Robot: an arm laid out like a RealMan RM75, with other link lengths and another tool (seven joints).
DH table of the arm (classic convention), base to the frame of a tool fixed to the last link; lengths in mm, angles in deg. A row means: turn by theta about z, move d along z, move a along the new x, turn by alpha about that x. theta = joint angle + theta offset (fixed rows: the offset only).
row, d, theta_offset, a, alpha
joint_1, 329.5, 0, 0, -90
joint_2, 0, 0, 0, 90
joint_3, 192, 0, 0, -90
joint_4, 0, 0, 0, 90
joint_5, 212.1, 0, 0, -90
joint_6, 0, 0, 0, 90
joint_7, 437, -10.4, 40.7, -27.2
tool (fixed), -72.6, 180, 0, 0
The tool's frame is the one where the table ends.
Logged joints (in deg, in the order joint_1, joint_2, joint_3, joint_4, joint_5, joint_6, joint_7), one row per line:
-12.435, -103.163, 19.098, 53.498, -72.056, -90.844, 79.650
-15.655, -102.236, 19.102, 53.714, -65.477, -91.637, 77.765
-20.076, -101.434, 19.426, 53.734, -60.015, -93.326, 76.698
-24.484, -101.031, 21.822, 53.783, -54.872, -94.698, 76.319
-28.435, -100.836, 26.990, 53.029, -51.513, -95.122, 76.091
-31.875, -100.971, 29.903, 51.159, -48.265, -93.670, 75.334
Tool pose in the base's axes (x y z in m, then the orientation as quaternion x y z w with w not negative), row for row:
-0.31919, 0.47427, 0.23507, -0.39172, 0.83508, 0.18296, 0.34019
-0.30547, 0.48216, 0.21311, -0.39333, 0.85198, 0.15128, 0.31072
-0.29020, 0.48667, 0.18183, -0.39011, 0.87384, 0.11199, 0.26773
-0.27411, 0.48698, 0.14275, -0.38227, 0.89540, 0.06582, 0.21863
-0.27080, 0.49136, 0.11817, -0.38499, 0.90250, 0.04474, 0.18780
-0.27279, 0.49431, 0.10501, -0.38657, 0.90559, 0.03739, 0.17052
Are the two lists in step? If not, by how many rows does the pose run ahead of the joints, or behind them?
The pose runs 1 row ahead of the joints: the pose in row i belongs to the joints in row i + 1.
